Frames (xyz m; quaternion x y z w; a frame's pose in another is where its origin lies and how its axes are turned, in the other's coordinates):
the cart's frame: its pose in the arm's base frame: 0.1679 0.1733 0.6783 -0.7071 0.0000 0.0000 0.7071
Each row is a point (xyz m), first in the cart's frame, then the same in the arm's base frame.
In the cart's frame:
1: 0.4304 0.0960 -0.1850
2: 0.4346 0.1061 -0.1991
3: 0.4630 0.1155 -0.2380
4: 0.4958 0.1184 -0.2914
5: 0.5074 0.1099 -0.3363
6: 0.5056 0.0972 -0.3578
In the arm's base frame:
1: 0.5983 -0.0117 0.5823
2: 0.6025 -0.0258 0.5722
3: 0.6309 -0.0647 0.5628
4: 0.6637 -0.1181 0.5599
5: 0.6753 -0.1630 0.5684
6: 0.6735 -0.1845 0.5811

